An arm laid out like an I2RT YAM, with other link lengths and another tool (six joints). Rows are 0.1 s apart.
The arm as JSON. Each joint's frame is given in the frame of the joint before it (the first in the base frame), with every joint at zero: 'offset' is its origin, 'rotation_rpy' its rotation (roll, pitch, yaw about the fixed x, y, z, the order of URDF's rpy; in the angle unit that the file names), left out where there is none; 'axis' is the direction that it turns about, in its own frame. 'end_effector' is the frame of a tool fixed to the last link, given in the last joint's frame.
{
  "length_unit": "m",
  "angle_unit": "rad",
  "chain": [
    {
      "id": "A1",
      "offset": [
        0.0,
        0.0,
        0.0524
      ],
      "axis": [
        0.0,
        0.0,
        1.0
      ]
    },
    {
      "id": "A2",
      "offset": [
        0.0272,
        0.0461,
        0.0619
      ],
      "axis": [
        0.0,
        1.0,
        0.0
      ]
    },
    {
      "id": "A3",
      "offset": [
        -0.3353,
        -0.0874,
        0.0
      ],
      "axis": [
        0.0,
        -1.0,
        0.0
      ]
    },
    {
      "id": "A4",
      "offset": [
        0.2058,
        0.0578,
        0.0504
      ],
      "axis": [
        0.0,
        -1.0,
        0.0
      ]
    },
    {
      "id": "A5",
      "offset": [
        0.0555,
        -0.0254,
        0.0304
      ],
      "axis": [
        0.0,
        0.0,
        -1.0
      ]
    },
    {
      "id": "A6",
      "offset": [
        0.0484,
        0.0,
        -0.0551
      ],
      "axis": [
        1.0,
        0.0,
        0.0
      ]
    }
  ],
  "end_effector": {
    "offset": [
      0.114,
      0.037,
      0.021
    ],
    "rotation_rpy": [
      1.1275,
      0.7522,
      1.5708
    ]
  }
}
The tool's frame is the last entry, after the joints.
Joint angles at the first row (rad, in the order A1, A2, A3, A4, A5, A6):
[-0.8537 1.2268 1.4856 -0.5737 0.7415 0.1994]
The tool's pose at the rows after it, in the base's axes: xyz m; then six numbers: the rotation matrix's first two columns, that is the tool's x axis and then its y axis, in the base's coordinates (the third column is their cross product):
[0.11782, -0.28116, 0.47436, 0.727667, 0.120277, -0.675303, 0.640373, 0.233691, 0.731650]
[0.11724, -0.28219, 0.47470, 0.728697, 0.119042, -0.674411, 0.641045, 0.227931, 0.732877]
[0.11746, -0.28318, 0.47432, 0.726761, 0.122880, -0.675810, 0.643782, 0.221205, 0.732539]
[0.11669, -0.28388, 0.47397, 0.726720, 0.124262, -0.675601, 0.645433, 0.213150, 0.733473]
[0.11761, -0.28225, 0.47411, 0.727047, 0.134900, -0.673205, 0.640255, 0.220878, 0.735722]
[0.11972, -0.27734, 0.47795, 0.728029, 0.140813, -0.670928, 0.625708, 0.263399, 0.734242]
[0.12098, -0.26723, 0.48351, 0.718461, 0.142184, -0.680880, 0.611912, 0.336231, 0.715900]
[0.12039, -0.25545, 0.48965, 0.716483, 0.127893, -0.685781, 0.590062, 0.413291, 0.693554]
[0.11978, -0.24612, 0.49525, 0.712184, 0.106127, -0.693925, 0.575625, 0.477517, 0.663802]
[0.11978, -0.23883, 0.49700, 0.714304, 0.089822, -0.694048, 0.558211, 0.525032, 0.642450]
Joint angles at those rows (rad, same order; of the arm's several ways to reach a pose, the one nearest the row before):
[-0.8563 1.2324 1.4943 -0.5792 0.7430 0.2040]
[-0.8594 1.2370 1.5023 -0.5878 0.7439 0.2084]
[-0.8612 1.2434 1.5125 -0.6017 0.7430 0.2116]
[-0.8644 1.2479 1.5212 -0.6156 0.7431 0.2172]
[-0.8659 1.2430 1.5198 -0.6162 0.7279 0.2145]
[-0.8658 1.2184 1.4931 -0.5681 0.6992 0.1855]
[-0.8659 1.1701 1.4387 -0.4817 0.6570 0.1212]
[-0.8649 1.1144 1.3707 -0.3770 0.6189 0.0622]
[-0.8650 1.0714 1.3139 -0.2818 0.5890 0.0066]
[-0.8637 1.0375 1.2577 -0.1990 0.5646 -0.0264]

